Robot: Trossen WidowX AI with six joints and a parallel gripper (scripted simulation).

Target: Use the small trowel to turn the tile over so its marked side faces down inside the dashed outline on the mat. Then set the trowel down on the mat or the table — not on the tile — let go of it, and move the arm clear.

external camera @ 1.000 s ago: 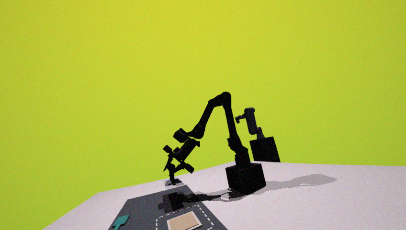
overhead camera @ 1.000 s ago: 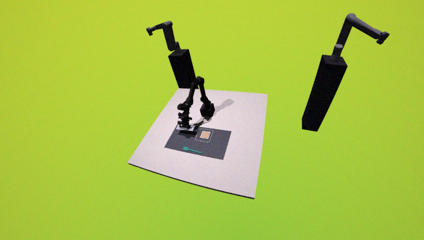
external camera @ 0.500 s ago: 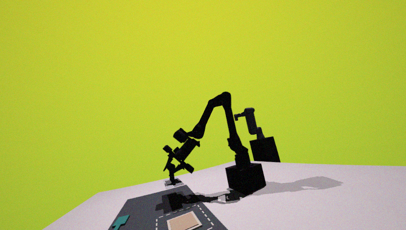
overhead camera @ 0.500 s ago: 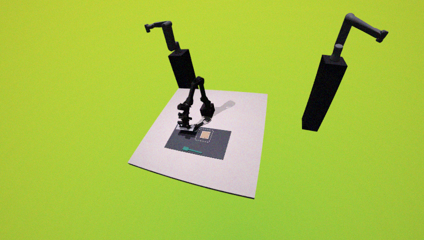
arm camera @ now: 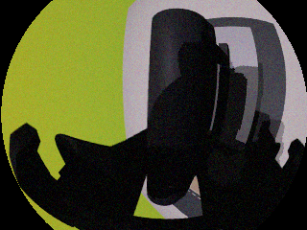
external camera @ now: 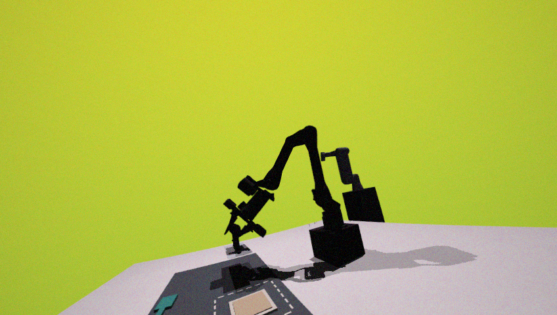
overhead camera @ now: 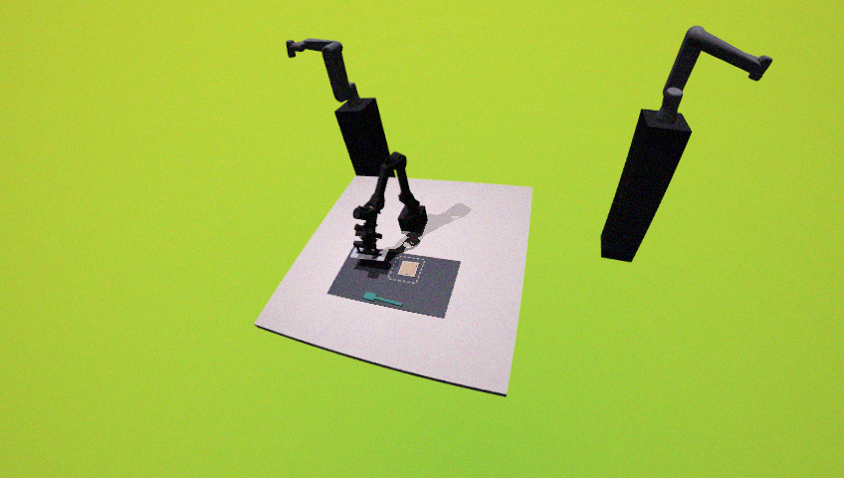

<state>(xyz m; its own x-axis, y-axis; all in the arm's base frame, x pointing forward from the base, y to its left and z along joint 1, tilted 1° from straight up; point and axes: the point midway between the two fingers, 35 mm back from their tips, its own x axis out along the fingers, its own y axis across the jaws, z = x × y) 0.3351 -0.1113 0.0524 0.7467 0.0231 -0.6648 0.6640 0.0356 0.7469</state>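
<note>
My gripper tip is 19 cm to the right of the tan tile, 12 cm above it and 4 cm past it. The rest, counted from my gripper tip: teal tool-shaped piece (18 cm ahead, 12 cm to the left, 12 cm below); small trowel (3 cm behind, 1 cm below); dark mat (15 cm below, 13 cm to the left, 4 cm ahead).
</note>
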